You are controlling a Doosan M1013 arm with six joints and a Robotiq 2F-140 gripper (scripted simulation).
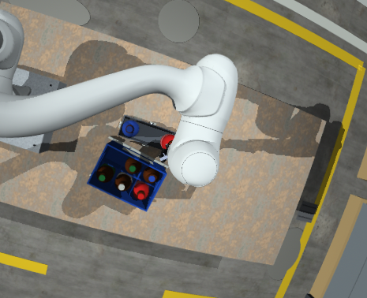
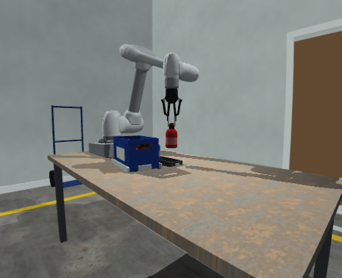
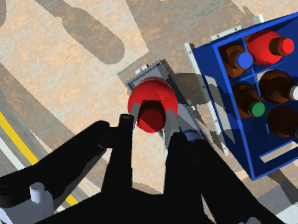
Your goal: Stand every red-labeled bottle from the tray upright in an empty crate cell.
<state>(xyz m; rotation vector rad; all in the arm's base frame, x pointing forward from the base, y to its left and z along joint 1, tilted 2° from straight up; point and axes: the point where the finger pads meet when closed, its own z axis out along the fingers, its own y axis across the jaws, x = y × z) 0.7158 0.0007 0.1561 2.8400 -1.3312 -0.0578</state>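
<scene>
The red-labeled bottle lies 9 cm below my hand. Also, from my hand: blue-capped bottle: 19 cm below, 17 cm behind, 2 cm to the left; dark tray: 26 cm below, 9 cm behind, 1 cm to the left; blue crate: 19 cm below, 18 cm to the right, 14 cm behind.
</scene>
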